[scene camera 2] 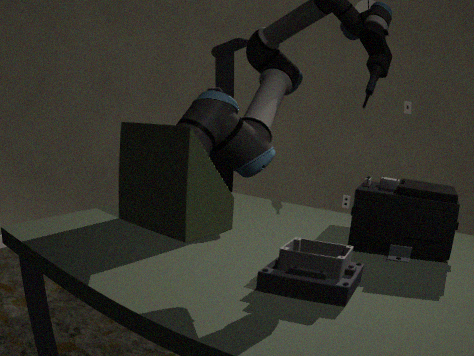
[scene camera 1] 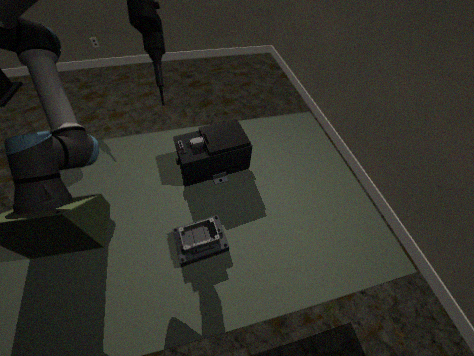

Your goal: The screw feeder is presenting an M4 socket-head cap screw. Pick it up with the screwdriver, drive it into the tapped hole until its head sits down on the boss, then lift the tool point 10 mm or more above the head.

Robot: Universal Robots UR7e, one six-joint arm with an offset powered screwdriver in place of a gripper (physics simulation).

The same spot on a black screw feeder: (scene camera 2: 375,225) is (scene camera 1: 200,172). One and the same spot on a dark fixture plate: (scene camera 1: 219,248) is (scene camera 2: 332,283).
